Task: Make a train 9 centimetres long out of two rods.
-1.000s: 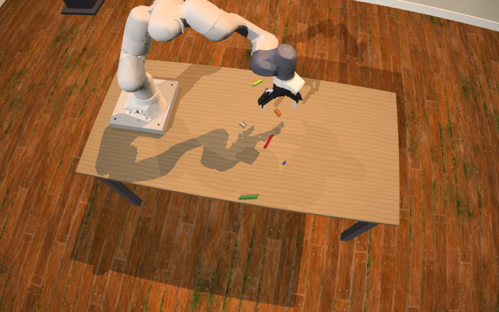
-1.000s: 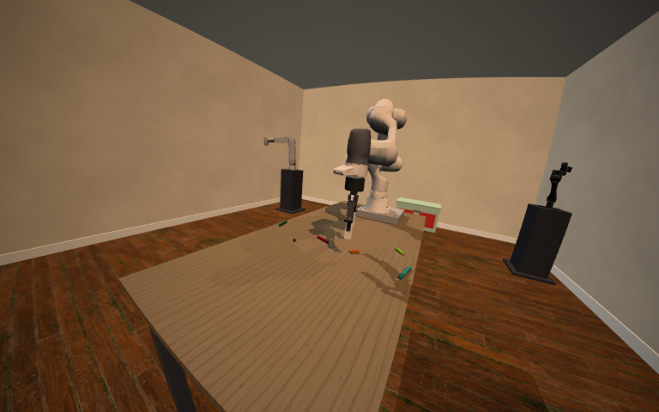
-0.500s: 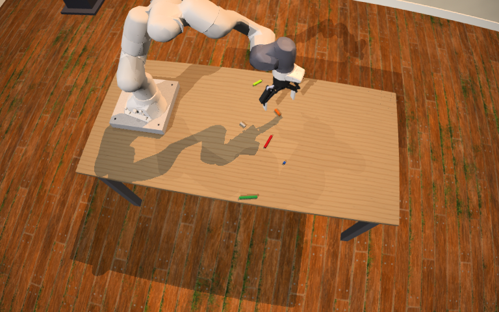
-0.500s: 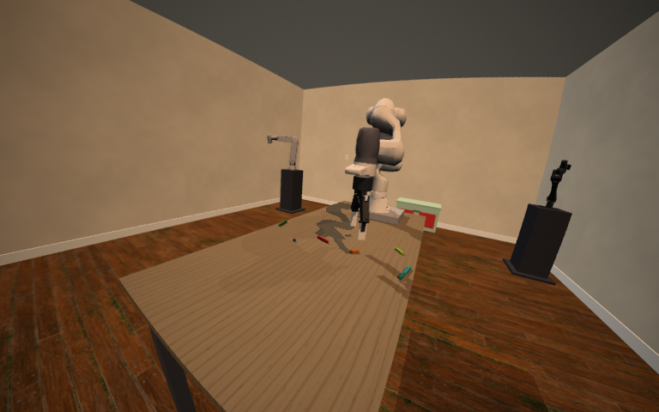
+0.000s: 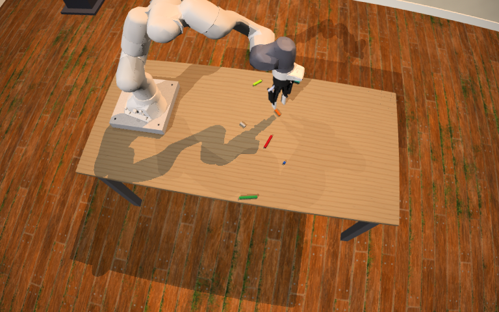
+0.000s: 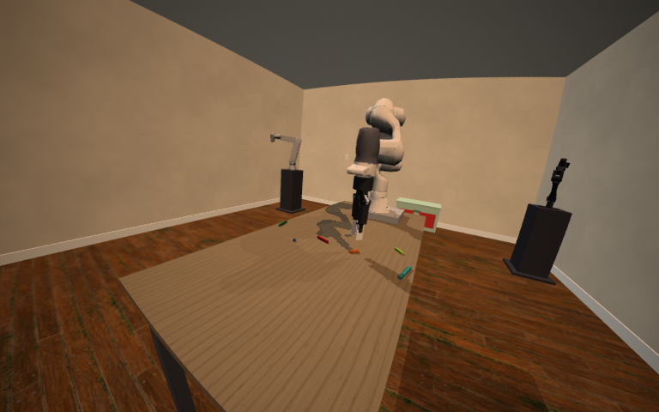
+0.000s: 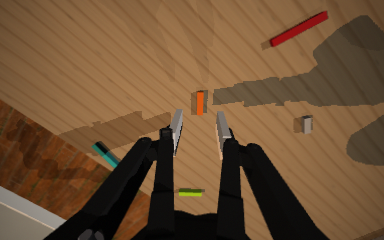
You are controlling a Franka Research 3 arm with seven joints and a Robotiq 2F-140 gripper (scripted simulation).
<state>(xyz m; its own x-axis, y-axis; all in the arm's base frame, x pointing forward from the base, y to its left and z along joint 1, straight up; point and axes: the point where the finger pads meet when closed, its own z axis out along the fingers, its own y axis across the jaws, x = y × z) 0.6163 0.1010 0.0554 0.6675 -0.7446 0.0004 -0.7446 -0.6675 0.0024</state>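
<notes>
My hand is 100 mm above the orange rod. Also, from my hand: red rod (20 mm behind, 170 mm to the right, 100 mm below); grey rod (160 mm behind, 100 mm to the right, 100 mm below); lime rod (130 mm behind, 160 mm to the left, 100 mm below).
</notes>
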